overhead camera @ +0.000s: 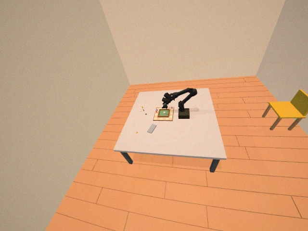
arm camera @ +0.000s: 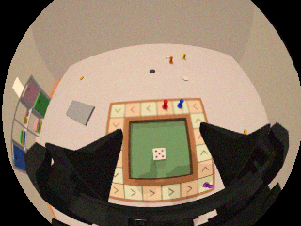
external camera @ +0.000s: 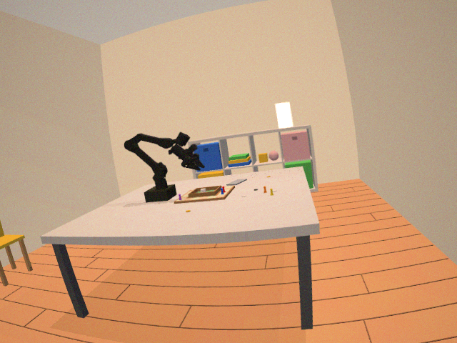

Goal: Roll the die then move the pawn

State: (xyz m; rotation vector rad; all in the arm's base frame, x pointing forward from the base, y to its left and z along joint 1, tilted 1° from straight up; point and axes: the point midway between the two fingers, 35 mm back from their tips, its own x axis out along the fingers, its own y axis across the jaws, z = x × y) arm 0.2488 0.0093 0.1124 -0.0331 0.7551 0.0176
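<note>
Now: the red pawn 13 cm below my gripper tip, 11 cm ahead of it and 2 cm to the right of it. Round my gripper tip: green tray 15 cm below; then blue pawn 13 cm below, 11 cm ahead, 6 cm to the right; then white die 13 cm below, 2 cm behind.
</note>
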